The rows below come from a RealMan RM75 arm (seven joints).
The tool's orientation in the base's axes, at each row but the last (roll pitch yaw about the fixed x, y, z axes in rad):
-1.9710, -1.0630, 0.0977
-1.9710, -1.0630, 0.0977
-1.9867, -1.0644, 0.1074
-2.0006, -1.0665, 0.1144
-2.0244, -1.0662, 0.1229
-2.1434, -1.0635, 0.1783
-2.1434, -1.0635, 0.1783
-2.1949, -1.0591, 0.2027
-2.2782, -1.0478, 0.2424
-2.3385, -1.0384, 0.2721
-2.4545, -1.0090, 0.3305
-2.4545, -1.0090, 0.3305
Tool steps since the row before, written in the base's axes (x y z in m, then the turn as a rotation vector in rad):
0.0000, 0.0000, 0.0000, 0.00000, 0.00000, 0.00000
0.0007, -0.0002, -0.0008, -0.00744, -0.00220, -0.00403
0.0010, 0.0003, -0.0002, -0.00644, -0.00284, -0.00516
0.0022, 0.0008, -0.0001, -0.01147, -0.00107, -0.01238
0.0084, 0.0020, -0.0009, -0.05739, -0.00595, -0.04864
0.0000, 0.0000, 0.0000, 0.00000, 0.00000, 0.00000
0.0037, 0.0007, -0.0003, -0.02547, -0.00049, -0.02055
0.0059, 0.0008, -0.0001, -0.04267, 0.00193, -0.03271
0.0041, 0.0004, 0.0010, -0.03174, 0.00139, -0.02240
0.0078, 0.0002, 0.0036, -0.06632, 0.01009, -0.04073
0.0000, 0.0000, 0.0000, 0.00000, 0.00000, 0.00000
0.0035, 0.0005, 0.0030, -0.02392, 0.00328, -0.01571
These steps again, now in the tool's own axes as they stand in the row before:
0.0000, 0.0000, 0.0000, 0.00000, 0.00000, 0.00000
-0.0004, 0.0010, 0.0001, -0.00723, -0.00376, -0.00318
0.0003, 0.0008, 0.0006, -0.00777, -0.00221, -0.00331
0.0010, 0.0016, 0.0013, -0.01640, -0.00383, -0.00149
0.0034, 0.0067, 0.0043, -0.07047, -0.02475, -0.01081
0.0000, 0.0000, 0.0000, 0.00000, 0.00000, 0.00000
0.0016, 0.0029, 0.0019, -0.03018, -0.01227, -0.00311
0.0028, 0.0045, 0.0027, -0.04880, -0.02243, -0.00323
0.0029, 0.0027, 0.0015, -0.03463, -0.01739, -0.00307
0.0069, 0.0047, 0.0019, -0.06614, -0.04217, -0.00243
0.0000, 0.0000, 0.0000, 0.00000, 0.00000, 0.00000
0.0044, 0.0014, 0.0006, -0.02478, -0.01467, -0.00075

